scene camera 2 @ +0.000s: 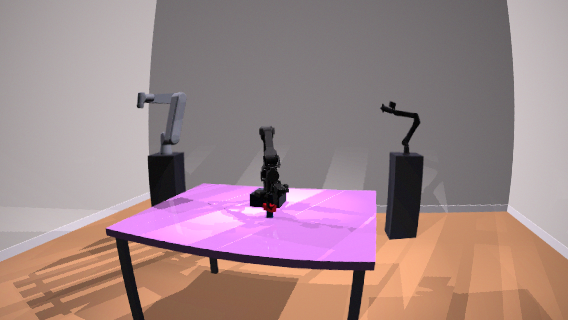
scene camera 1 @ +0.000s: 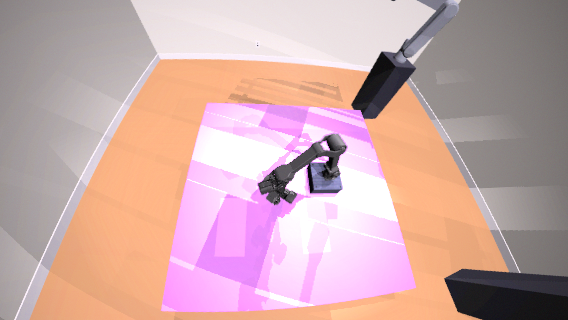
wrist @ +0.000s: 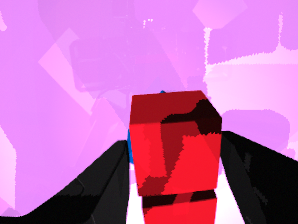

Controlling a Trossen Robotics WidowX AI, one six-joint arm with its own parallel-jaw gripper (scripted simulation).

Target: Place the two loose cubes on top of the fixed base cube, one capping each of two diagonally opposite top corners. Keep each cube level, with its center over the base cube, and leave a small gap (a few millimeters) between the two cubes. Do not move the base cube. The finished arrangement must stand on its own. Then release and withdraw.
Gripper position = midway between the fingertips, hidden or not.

Observation:
I see my gripper (wrist: 174,145) and a red cube (wrist: 176,137).

